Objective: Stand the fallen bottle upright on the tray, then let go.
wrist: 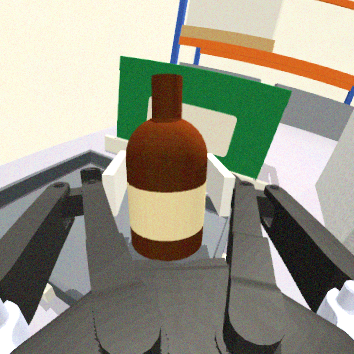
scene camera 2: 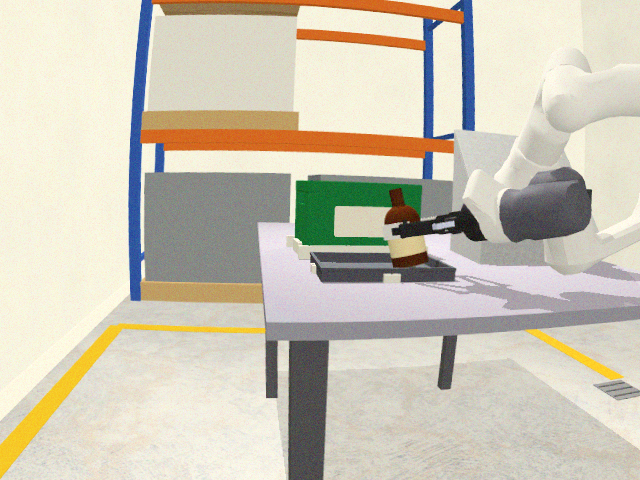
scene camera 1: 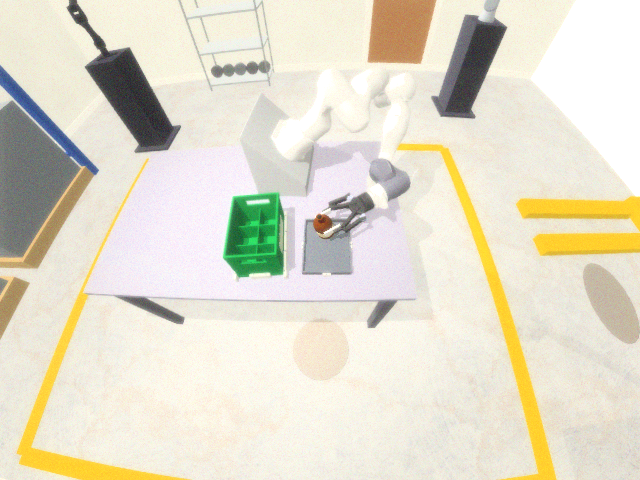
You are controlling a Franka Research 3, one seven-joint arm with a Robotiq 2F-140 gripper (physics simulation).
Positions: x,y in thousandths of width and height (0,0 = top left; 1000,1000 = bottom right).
My gripper shows in the wrist view (470,470), in scene camera 2 (624,478) and in scene camera 1 (501,472).
